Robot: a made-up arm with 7 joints.
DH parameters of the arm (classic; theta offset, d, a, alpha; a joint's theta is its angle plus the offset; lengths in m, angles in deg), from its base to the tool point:
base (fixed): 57.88 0 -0.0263 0
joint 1: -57.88 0.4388 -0.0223 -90
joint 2: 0 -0.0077 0.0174 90
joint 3: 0 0.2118 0.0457 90
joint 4: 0 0.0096 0.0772 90
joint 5: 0 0.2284 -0.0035 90
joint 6: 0 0.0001 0.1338 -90
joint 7: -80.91 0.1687 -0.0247 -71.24
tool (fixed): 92.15 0.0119 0 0
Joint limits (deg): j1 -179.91..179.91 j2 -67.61..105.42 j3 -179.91..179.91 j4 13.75..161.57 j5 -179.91..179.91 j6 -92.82..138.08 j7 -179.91..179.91
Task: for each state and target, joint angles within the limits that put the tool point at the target. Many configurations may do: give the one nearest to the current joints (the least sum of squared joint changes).
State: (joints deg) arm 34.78 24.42 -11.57 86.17 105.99 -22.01 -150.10
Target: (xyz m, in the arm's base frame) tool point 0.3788 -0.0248 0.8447
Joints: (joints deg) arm 38.39 -1.69 -6.94 106.84 94.70 -19.55 -151.17
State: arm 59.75 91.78 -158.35 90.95 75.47 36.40 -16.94
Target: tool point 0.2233 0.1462 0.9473
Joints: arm 59.80 78.94 -161.47 103.52 73.79 33.71 -19.89
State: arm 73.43 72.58 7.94 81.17 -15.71 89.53 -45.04
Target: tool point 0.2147 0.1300 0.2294
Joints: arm 69.85 47.08 -8.24 79.86 -22.74 113.85 -42.54
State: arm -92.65 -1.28 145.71 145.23 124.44 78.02 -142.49
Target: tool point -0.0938 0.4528 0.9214
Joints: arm -79.50 -27.51 152.12 140.07 123.94 72.75 -139.09
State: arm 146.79 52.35 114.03 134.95 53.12 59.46 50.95
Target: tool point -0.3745 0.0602 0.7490
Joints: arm 125.39 76.64 115.54 128.95 47.46 97.58 55.66
